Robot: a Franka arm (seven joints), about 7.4 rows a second.
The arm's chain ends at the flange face. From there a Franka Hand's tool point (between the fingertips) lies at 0.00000 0.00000 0.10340 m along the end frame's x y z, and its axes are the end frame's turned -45 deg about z.
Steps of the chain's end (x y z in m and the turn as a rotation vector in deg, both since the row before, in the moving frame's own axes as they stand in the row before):
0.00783, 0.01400, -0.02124, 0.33, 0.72, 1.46
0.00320, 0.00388, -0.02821, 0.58, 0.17, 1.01
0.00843, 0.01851, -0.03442, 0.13, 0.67, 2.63
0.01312, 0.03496, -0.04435, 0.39, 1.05, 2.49
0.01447, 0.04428, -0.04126, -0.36, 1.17, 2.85
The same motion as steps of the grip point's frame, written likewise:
-0.00303, 0.01595, -0.02125, -0.28, 0.74, 1.46
0.00048, 0.00449, -0.02822, 0.29, 0.53, 1.01
-0.00612, 0.01976, -0.03443, -0.38, 0.57, 2.63
-0.01362, 0.03488, -0.04437, -0.47, 1.02, 2.49
-0.02009, 0.04352, -0.04128, -1.08, 0.57, 2.85

